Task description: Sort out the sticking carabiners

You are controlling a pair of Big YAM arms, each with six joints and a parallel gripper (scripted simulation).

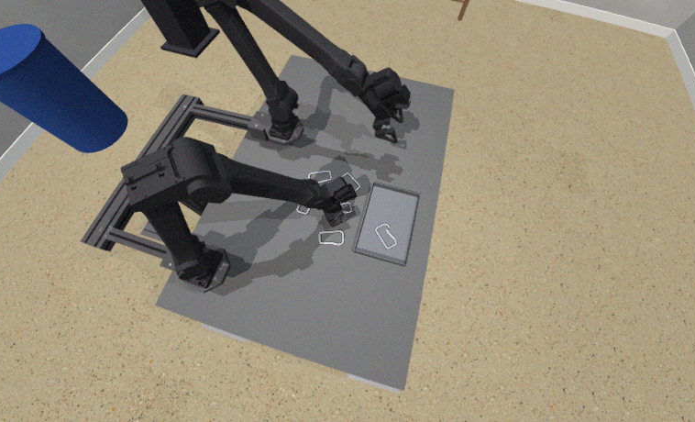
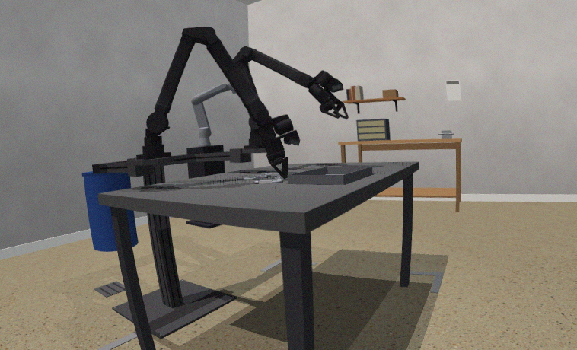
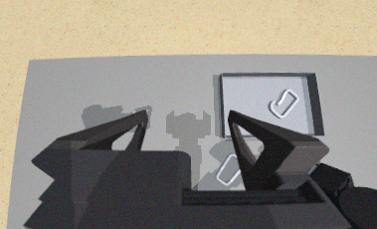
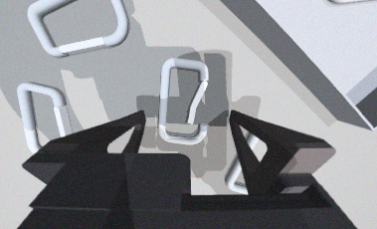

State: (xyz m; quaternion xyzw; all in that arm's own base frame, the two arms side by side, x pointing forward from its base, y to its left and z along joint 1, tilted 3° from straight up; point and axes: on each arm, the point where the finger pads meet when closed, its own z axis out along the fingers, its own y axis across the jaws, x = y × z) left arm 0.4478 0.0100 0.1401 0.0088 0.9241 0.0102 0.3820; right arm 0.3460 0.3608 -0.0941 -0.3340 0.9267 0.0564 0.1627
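Now: the grey tray 20 cm ahead of my right hand, 2 cm to the left of it and 1 cm below it.
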